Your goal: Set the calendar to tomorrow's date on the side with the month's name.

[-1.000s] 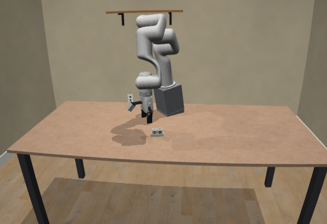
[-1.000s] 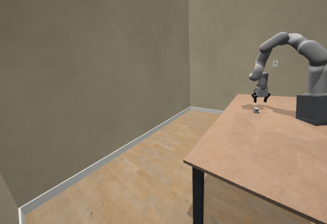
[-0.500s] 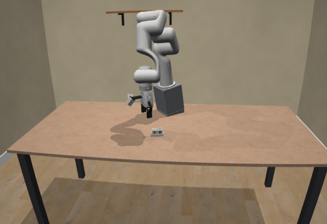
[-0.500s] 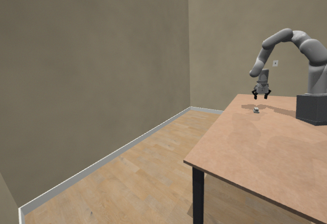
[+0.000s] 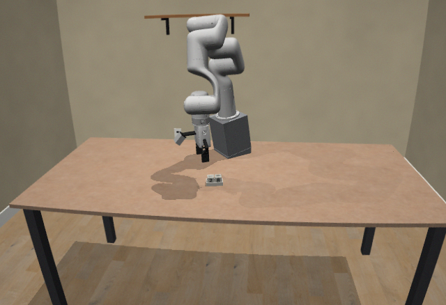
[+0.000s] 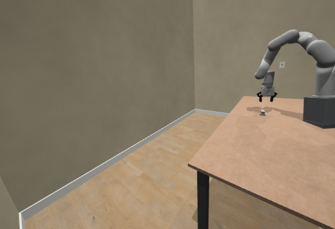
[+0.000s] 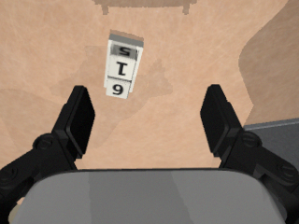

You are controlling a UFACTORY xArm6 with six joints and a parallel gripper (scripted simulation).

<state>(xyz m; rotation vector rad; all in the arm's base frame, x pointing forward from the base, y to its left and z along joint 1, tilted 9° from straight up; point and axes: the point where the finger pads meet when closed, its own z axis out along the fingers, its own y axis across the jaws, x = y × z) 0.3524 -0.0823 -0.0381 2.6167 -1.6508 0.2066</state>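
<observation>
My gripper is now 1 cm short of the calendar tray, 5 cm to the right of it and 12 cm above it.
</observation>
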